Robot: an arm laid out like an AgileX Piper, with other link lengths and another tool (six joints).
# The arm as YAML. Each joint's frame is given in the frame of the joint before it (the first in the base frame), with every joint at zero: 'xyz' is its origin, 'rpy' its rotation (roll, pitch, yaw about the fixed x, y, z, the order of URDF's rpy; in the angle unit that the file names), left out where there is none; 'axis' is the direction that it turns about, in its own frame. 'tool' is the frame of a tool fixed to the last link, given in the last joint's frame.
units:
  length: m
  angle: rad
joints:
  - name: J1
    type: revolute
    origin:
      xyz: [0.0, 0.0, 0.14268]
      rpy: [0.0, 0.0, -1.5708]
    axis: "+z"
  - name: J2
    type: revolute
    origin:
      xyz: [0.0, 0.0, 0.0]
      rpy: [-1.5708, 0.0, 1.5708]
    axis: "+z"
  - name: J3
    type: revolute
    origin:
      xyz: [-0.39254, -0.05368, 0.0]
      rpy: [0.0, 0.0, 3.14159]
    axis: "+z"
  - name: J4
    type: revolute
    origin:
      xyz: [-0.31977, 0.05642, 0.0]
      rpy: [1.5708, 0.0, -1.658]
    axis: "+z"
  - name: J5
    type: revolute
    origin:
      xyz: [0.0, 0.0, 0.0]
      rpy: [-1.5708, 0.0, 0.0]
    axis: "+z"
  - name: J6
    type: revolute
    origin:
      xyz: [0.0, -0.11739, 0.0]
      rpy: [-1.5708, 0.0, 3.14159]
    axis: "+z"
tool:
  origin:
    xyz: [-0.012, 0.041, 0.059]
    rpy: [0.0, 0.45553, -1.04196]
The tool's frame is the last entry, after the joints.
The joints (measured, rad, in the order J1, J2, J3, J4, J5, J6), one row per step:
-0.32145 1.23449 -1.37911 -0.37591 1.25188 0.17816
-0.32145 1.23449 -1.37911 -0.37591 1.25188 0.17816
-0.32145 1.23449 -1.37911 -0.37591 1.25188 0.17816
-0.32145 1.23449 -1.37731 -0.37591 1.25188 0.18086
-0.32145 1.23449 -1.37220 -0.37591 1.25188 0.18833
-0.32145 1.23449 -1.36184 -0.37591 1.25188 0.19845
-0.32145 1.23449 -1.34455 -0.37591 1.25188 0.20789
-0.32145 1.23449 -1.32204 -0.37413 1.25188 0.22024
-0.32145 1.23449 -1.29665 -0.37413 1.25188 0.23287
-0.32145 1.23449 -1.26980 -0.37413 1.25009 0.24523
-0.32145 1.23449 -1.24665 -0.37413 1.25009 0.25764
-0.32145 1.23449 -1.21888 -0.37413 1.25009 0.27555
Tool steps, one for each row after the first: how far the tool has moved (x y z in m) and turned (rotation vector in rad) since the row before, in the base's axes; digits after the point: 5 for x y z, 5 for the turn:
0.00000 0.00000 0.00000 0.00000 0.00000 0.00000
0.00000 0.00000 0.00000 0.00000 0.00000 0.00000
-0.00013 0.00008 -0.00075 0.00157 0.00038 -0.00213
-0.00036 0.00023 -0.00213 0.00437 0.00119 -0.00590
-0.00063 0.00036 -0.00417 0.00695 0.00489 -0.00803
-0.00095 0.00046 -0.00675 0.00879 0.01183 -0.00756
-0.00129 0.00090 -0.00893 0.01294 0.01489 -0.00968
-0.00178 0.00080 -0.00979 0.01205 0.01813 -0.01038
-0.00182 0.00083 -0.01016 0.01157 0.01817 -0.00965
-0.00208 0.00090 -0.00883 0.01079 0.01627 -0.01046
-0.00283 0.00126 -0.01058 0.01343 0.01825 -0.01528

